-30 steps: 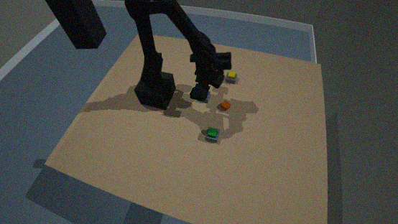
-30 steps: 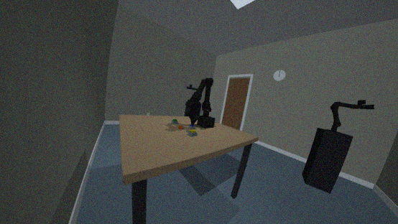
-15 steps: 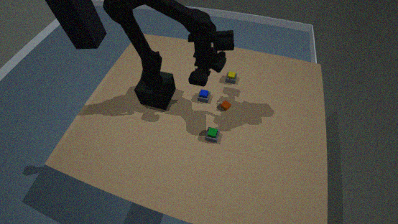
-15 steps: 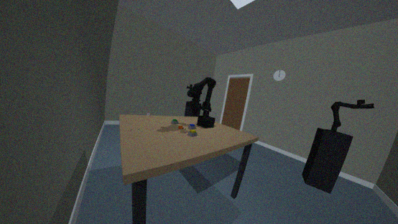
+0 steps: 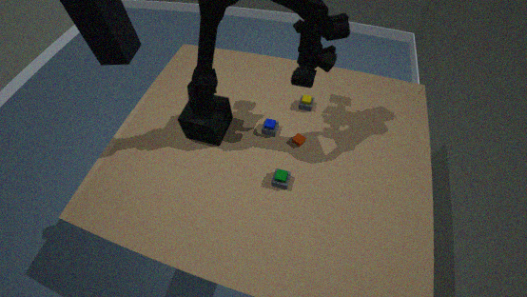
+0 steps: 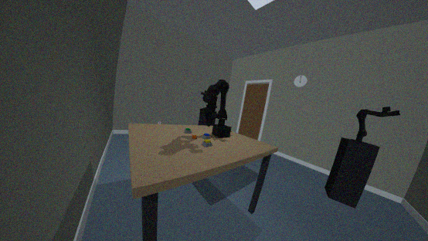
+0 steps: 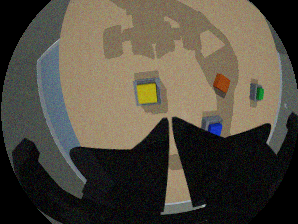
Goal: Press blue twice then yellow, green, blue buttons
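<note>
Now: the yellow button 100 mm below my gripper tip, 20 mm to the left of it and 10 mm ahead of it. Also, from my gripper tip: blue button 110 mm behind, 100 mm to the right, 100 mm below; small orange block 140 mm to the right, 120 mm below, 10 mm behind; green button 290 mm to the right, 100 mm below, 60 mm behind.
</note>
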